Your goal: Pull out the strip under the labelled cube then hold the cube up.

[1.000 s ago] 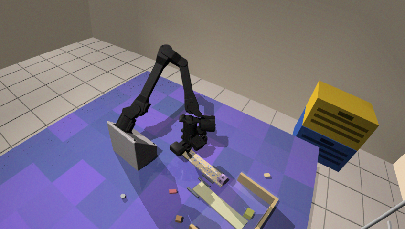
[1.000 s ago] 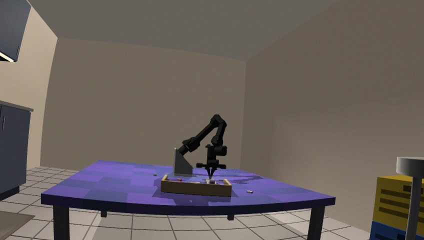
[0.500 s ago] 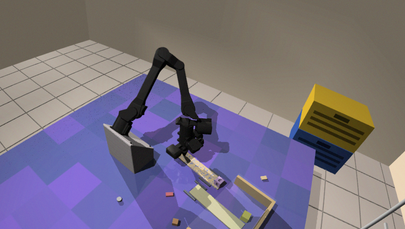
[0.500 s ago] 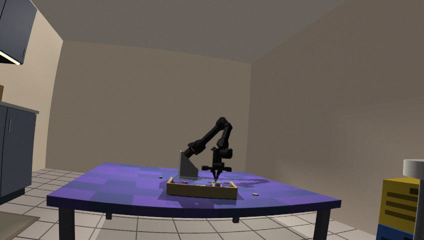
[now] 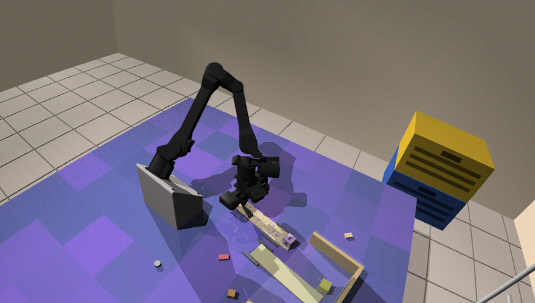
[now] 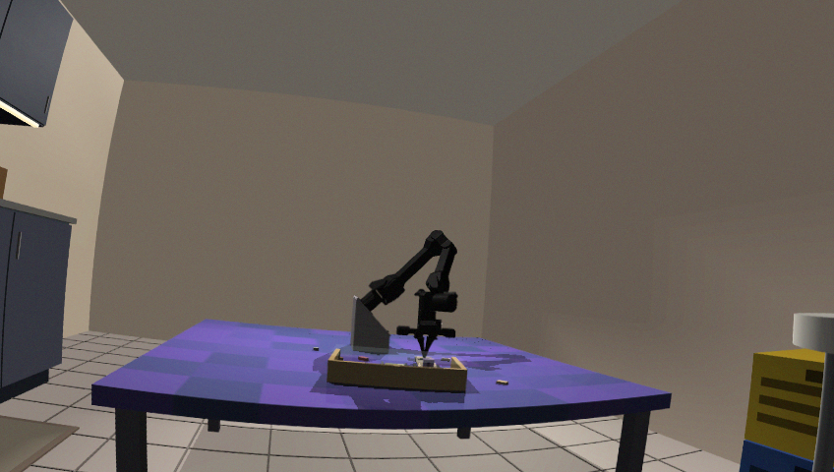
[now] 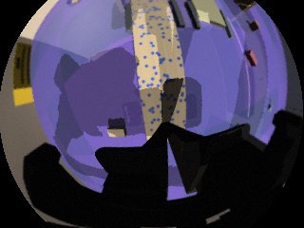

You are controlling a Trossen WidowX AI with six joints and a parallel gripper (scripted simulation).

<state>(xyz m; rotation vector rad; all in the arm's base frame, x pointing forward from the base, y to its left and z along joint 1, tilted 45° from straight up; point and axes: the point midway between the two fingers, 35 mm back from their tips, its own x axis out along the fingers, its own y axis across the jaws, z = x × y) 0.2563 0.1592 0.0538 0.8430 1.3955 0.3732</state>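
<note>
Right now the red block is 210 mm to the right of my gripper tip and 50 mm ahead of it. Also, from my gripper tip: grey disc 340 mm to the right, 100 mm behind; brown block 300 mm to the right, 130 mm ahead, 10 mm above.
</note>
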